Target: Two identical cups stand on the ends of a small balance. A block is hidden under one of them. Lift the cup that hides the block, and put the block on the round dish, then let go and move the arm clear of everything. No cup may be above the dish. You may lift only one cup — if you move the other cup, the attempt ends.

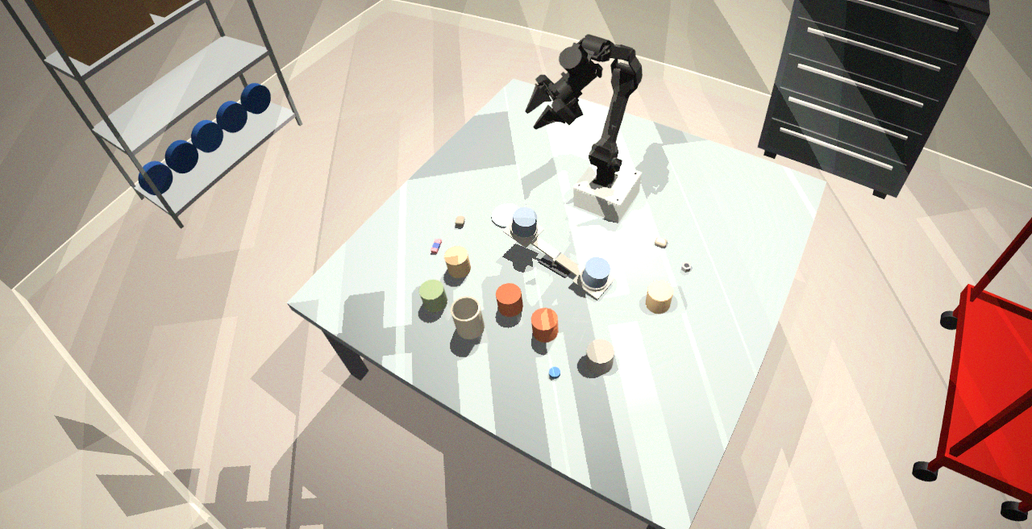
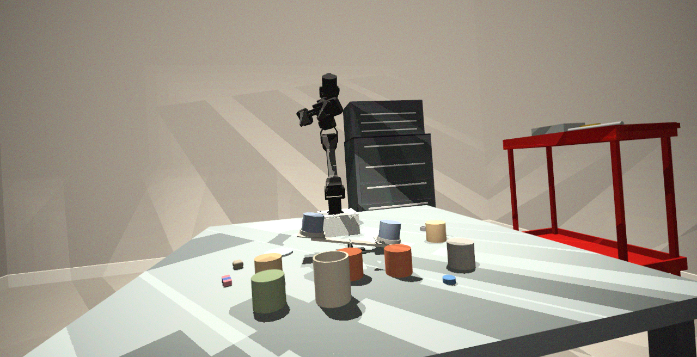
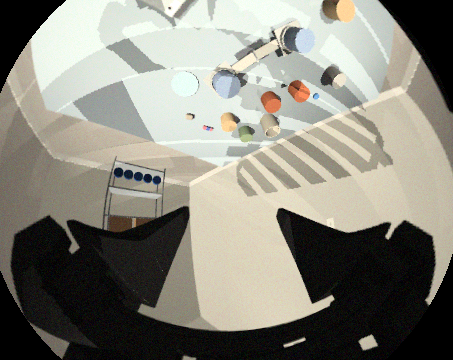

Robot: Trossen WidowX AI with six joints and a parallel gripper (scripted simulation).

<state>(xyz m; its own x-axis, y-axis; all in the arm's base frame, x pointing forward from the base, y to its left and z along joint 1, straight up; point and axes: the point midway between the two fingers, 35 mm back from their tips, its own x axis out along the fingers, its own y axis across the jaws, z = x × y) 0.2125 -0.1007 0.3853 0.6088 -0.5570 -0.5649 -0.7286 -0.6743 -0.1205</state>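
Now: the blue cup 39 cm below my gripper tip, 25 cm to the left of it and 10 cm ahead of it. Round my gripper tip: grey block (41 cm below, 23 cm to the left, 10 cm ahead); pale round dish (45 cm below, 13 cm to the right, 3 cm behind); blue disc (45 cm below, 41 cm ahead, 26 cm to the left).
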